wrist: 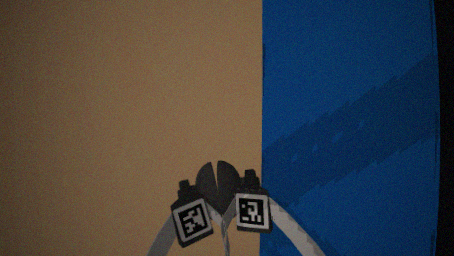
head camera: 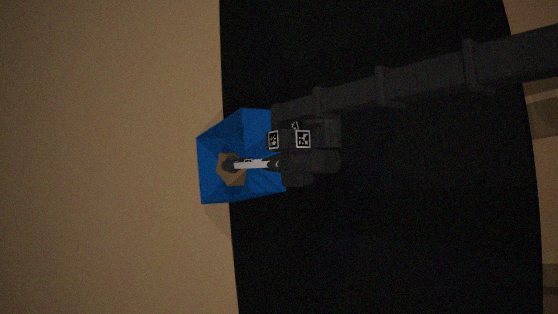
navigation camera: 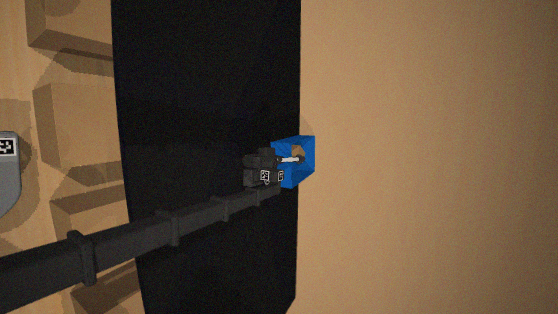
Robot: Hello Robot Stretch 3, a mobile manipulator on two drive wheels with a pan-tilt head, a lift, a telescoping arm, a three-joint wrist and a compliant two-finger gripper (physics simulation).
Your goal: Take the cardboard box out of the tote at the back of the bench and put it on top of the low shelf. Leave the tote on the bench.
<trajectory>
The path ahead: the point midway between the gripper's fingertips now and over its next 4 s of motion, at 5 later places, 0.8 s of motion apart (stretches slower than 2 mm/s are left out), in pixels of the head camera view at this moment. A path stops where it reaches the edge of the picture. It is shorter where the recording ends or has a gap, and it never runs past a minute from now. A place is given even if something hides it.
The gripper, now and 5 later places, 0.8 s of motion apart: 226, 164; 211, 164; 175, 164; 139, 165; 135, 165; 167, 163
</trajectory>
